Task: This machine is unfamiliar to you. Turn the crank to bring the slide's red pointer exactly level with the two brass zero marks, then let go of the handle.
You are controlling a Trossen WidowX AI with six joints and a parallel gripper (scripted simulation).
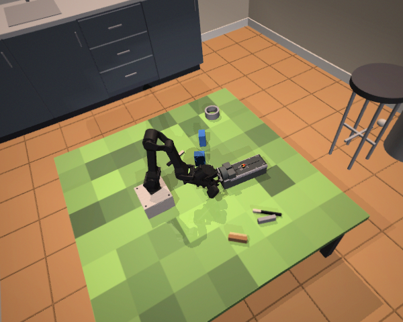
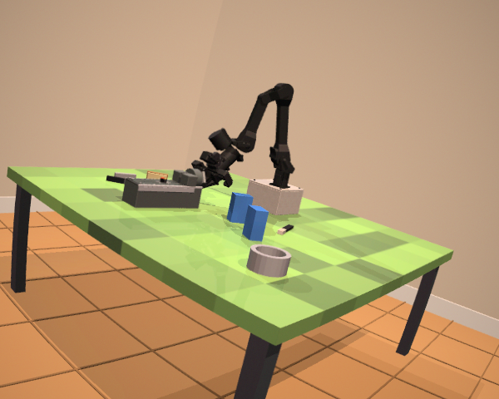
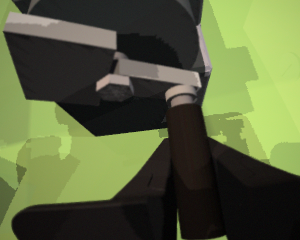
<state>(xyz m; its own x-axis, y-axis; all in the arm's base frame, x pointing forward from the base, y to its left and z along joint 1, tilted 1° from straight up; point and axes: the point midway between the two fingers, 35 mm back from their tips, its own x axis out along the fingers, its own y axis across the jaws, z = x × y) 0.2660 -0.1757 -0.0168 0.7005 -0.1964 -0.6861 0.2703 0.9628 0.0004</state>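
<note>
Right now my gripper tip is 170 mm short of the red pointer, 30 mm below it and 20 mm to the left of it. Also, from my gripper tip: crank handle: 30 mm above, 20 mm behind; then grey bar: 300 mm to the right, 50 mm ahead, 30 mm below; then wooden block: 280 mm to the right, 120 mm behind, 30 mm below.
</note>
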